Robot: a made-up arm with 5 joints.
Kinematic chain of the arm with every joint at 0, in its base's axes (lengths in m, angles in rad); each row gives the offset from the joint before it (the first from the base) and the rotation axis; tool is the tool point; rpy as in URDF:
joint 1: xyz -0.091 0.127 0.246 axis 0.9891 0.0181 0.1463
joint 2: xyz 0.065 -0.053 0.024 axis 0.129 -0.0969 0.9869
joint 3: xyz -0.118 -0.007 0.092 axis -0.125 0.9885 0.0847
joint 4: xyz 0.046 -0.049 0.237 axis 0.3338 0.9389 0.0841
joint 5: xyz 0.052 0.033 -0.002 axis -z
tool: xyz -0.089 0.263 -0.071 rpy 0 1.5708 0
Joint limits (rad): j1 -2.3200..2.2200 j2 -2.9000..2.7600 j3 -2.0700..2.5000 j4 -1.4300..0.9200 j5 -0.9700..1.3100
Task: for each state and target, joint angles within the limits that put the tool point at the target. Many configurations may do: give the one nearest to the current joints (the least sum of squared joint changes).
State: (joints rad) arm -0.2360 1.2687 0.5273 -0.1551 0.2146
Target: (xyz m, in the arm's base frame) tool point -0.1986 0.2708 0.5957
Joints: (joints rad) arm -0.2917 1.3293 -0.1182 -0.5113 0.7375
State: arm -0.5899 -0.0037 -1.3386 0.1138 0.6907
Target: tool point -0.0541 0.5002 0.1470
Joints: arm -0.9919 -0.5738 -1.2977 -0.0075 0.2003
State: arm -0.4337 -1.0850 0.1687 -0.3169 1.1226
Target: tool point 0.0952 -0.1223 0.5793
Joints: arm -0.4222 -1.7242 0.3393 -0.3748 1.3100
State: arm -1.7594 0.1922 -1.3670 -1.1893 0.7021
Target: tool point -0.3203 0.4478 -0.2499
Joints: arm -2.3191 -0.1705 -1.3094 -1.4037 1.2441
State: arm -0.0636 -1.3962 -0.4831 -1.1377 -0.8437
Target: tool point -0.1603 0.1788 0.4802
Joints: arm 0.5354 -0.8101 -0.1799 -0.3926 -0.9700
